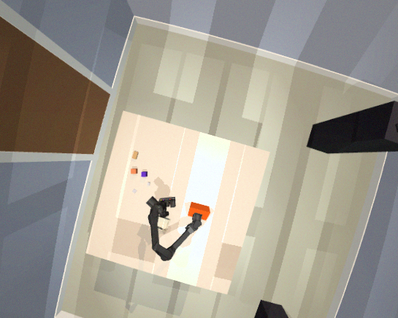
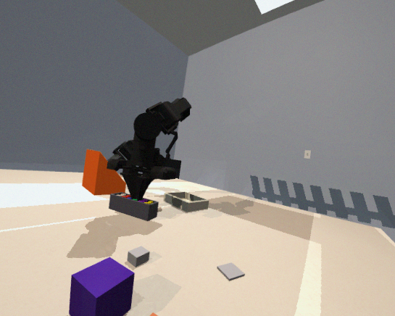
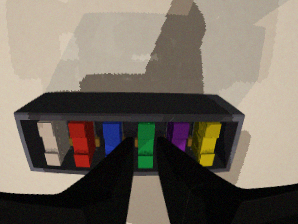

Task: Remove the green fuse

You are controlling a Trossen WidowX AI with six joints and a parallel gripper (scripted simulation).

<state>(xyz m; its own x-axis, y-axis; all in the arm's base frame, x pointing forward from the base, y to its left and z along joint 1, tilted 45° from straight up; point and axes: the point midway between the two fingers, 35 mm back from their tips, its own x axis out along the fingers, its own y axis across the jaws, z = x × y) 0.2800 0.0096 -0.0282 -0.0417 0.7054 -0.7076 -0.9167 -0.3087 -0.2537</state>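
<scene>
The green fuse lies 10 mm below my gripper tip. Round my gripper tip: blue fuse 20 mm behind, 10 mm to the right, 10 mm below; grey tray 200 mm to the left, 30 mm below, 10 mm behind; purple fuse 20 mm ahead, 10 mm to the left, 10 mm below.
</scene>
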